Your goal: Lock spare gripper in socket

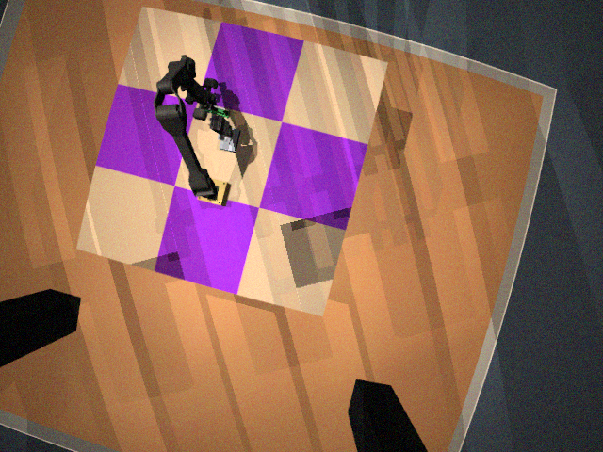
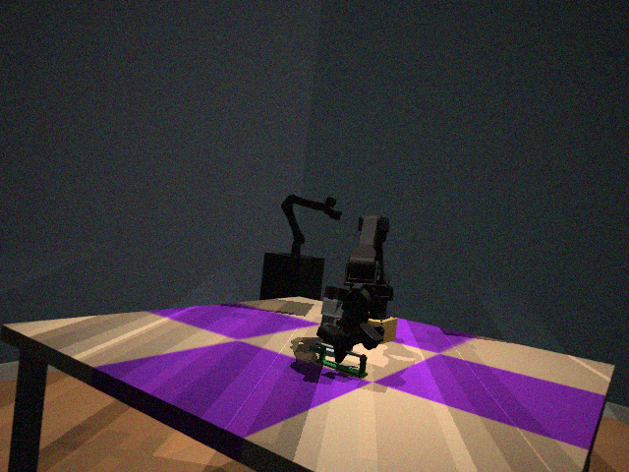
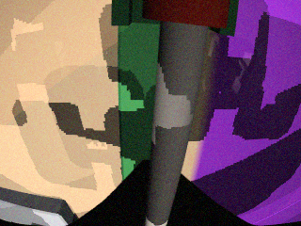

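Now: the green rack 1 cm to the left of my gripper tip and 1 cm above it. Round my gripper tip: spare gripper (12 cm behind, 9 cm to the right, 11 cm above); mount (12 cm behind, 9 cm to the right, 4 cm above).
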